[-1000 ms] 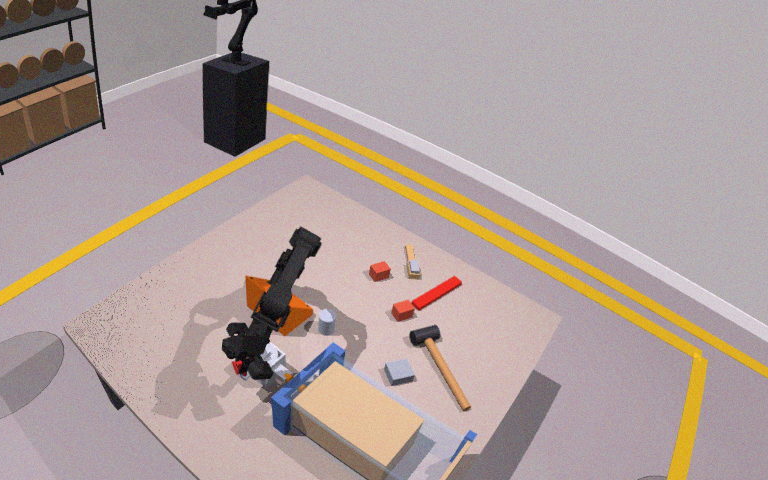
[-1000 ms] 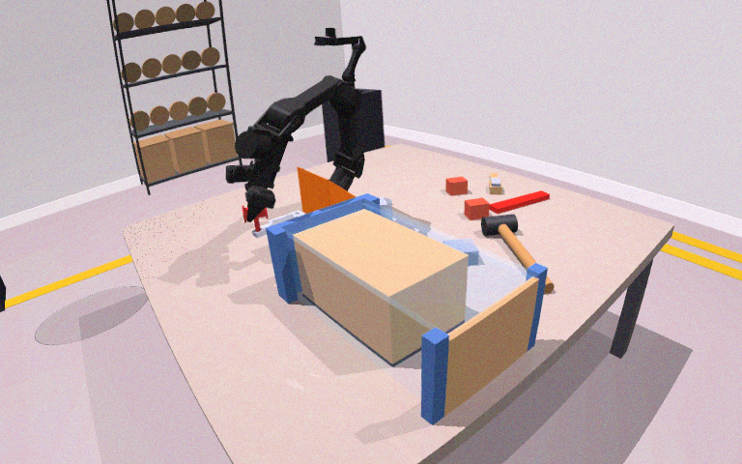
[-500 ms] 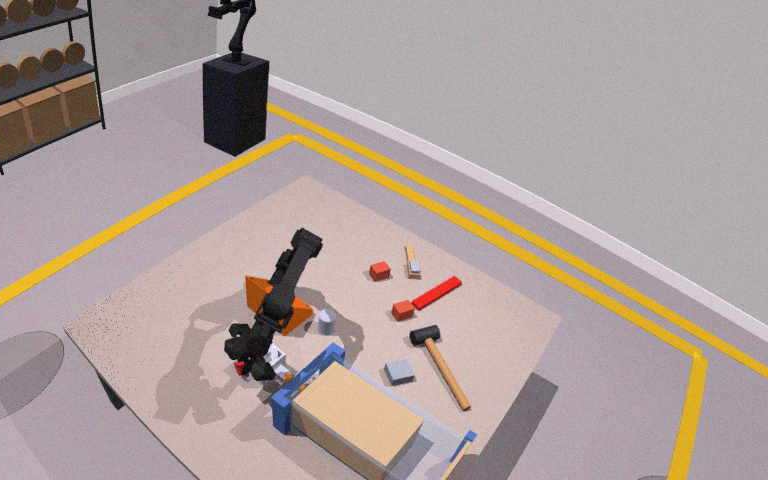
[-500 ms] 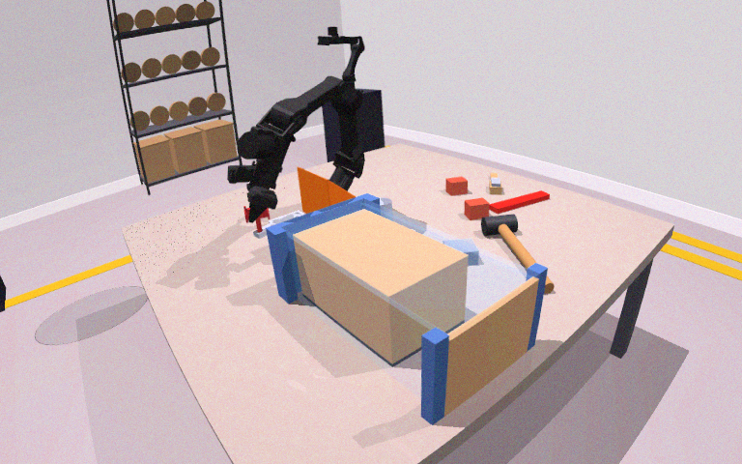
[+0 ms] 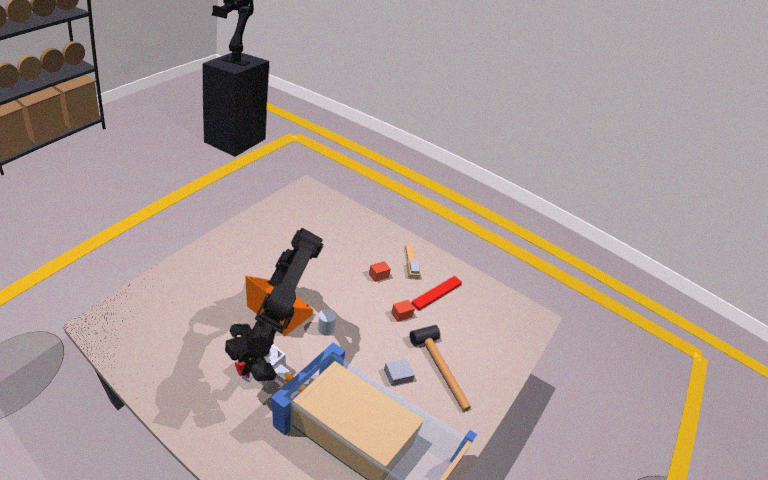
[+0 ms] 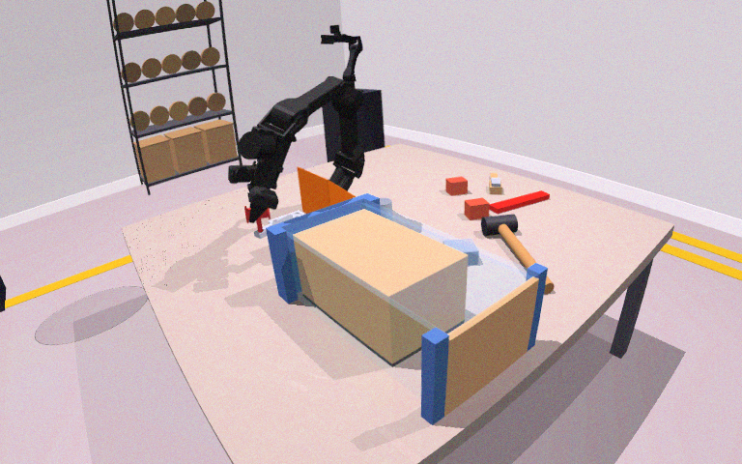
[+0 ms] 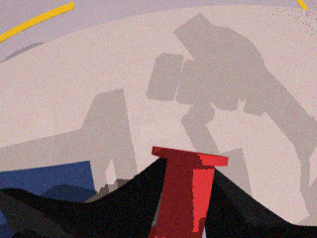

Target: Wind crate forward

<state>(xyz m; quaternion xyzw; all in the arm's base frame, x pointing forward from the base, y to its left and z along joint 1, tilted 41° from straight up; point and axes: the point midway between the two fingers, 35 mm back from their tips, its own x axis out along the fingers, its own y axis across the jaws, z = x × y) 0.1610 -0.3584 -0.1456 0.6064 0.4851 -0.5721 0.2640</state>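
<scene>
Right now my gripper tip is 50 mm to the right of the winch handle and 30 mm above it. Round my gripper tip: red knob (20 mm to the left, 10 mm ahead); then grey hand winch (110 mm to the left, 100 mm below, 30 mm behind); then blue steel frame (150 mm ahead, 100 mm to the left, 30 mm below).
</scene>
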